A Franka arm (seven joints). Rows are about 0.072 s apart.
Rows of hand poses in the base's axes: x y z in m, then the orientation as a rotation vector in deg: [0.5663, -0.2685, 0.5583, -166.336, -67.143, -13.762]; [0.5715, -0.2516, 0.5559, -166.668, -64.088, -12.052]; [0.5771, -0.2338, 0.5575, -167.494, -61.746, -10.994]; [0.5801, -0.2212, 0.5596, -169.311, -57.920, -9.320]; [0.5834, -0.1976, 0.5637, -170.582, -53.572, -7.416]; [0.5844, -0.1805, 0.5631, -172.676, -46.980, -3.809]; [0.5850, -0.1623, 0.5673, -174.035, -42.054, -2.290]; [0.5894, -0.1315, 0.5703, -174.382, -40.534, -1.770]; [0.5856, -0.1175, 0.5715, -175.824, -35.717, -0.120]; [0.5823, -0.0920, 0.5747, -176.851, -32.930, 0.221]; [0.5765, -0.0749, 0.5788, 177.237, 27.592, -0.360]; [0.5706, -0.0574, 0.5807, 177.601, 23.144, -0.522]
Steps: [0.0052, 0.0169, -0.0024, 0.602, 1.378, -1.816]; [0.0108, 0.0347, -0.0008, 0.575, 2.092, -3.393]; [0.0138, 0.0473, 0.0013, 0.052, 3.046, -6.110]; [0.0171, 0.0709, 0.0054, 0.027, 4.333, -8.984]; [0.0181, 0.0880, 0.0048, -0.555, 6.571, -13.412]; [0.0187, 0.1062, 0.0090, -0.738, 7.525, -16.684]; [0.0231, 0.1370, 0.0120, -0.772, 7.864, -17.679]; [0.0193, 0.1510, 0.0132, -1.279, 8.776, -20.911]; [0.0160, 0.1765, 0.0164, -1.664, 8.838, -22.815]; [0.0102, 0.1936, 0.0205, -2.131, 8.710, -26.264]; [0.0043, 0.2111, 0.0224, -2.208, 8.757, -29.128]
